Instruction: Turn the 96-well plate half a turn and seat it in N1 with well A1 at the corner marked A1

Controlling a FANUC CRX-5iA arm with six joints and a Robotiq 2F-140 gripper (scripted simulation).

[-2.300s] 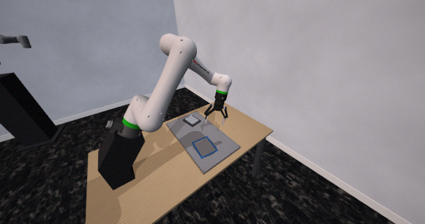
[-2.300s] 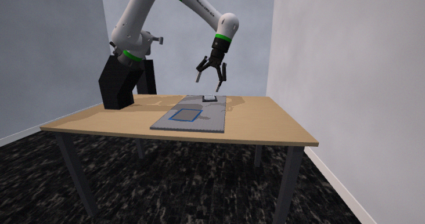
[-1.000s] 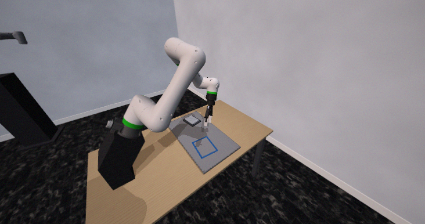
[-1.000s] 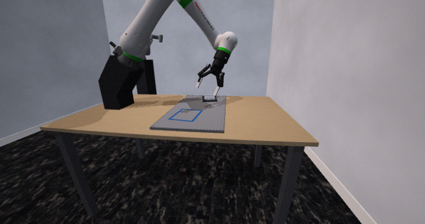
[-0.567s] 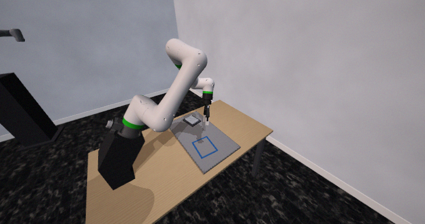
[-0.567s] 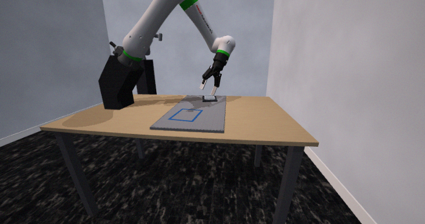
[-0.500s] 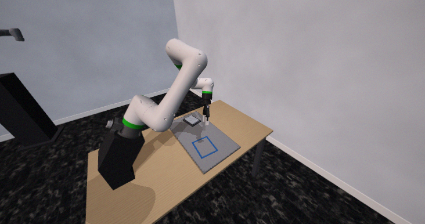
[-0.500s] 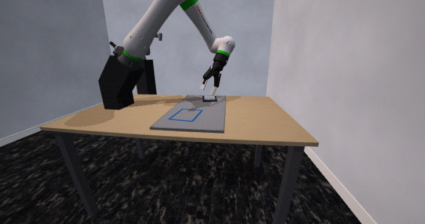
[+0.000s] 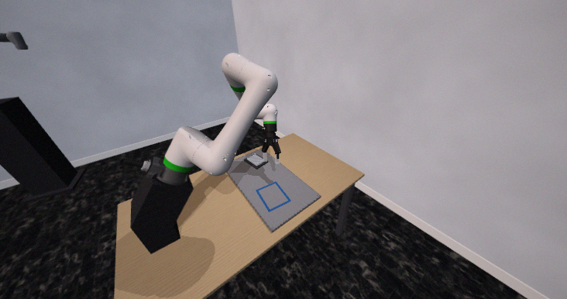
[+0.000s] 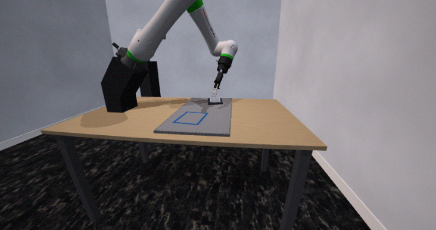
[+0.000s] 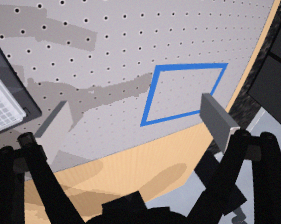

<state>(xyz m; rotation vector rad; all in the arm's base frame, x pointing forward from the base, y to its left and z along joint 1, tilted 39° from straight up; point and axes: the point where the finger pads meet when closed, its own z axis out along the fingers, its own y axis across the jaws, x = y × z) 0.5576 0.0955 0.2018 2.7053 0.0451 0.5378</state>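
Now: hand 19 cm to the right of the white 96-well plate, 9 cm above it and 5 cm past it. Round my hand: dark plate nest N1 (19 cm to the left, 11 cm below, 5 cm behind); then A1 label (28 cm to the left, 10 cm below, 3 cm behind).
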